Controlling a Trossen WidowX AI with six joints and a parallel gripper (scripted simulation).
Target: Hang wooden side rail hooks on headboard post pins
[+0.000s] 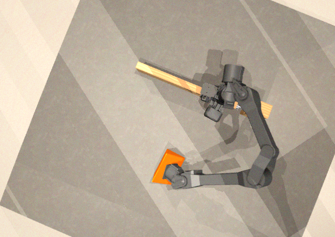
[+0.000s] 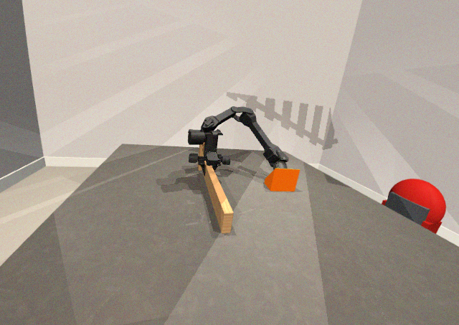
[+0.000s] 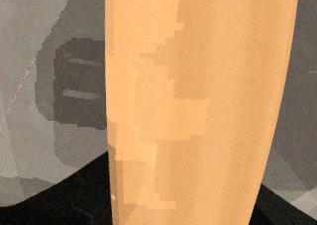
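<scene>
The wooden headboard post is 140 mm to the right of my gripper tip, 70 mm above it and 10 mm behind it.
</scene>
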